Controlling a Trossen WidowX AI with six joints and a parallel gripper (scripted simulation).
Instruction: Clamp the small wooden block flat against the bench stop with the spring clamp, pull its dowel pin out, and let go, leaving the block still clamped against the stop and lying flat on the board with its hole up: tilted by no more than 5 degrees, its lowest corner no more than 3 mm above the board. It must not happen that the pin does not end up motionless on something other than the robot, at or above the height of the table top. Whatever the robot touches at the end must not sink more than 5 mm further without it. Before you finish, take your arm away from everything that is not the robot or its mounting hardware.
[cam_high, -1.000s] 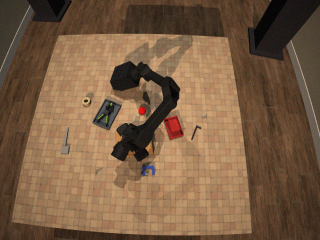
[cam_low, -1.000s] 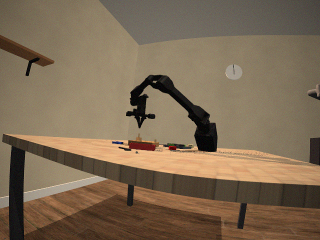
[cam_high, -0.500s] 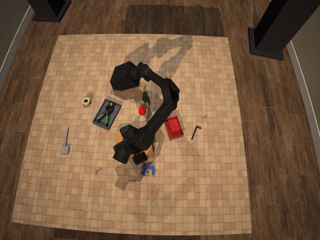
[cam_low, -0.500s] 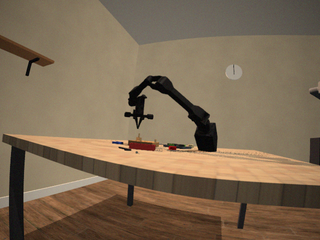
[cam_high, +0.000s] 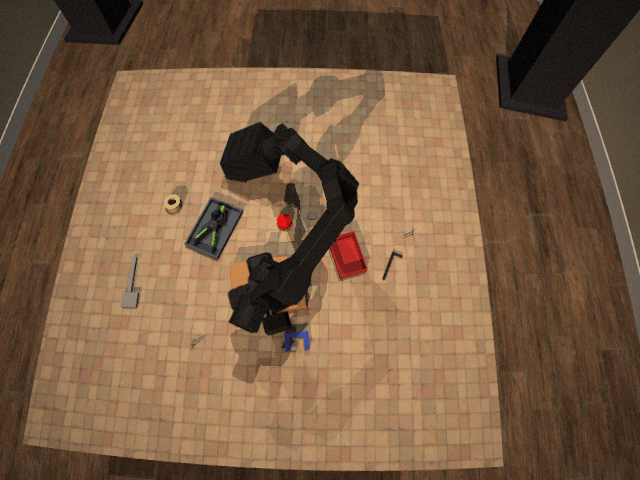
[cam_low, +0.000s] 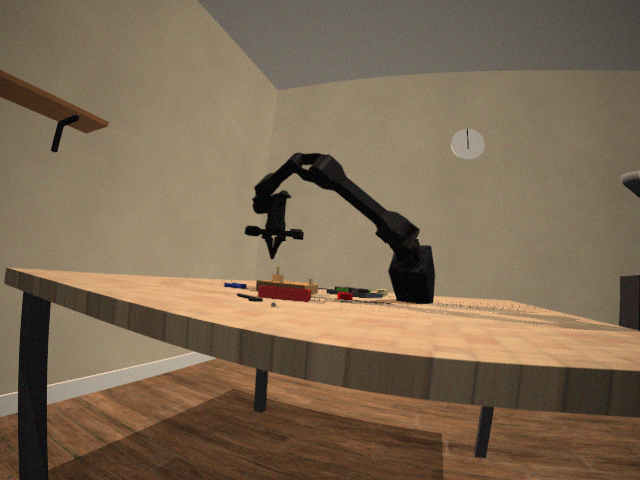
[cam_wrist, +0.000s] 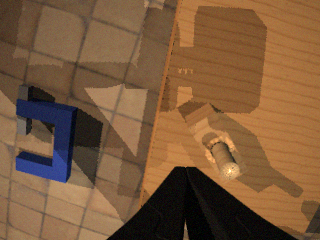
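The dowel pin lies 8 cm below my hand and 3 cm behind it. The rest, counted from my hand: small wooden block (10 cm below, 3 cm behind); wooden board (12 cm below, 5 cm behind, 3 cm to the right); red bin (18 cm behind, 17 cm to the left, 13 cm below).
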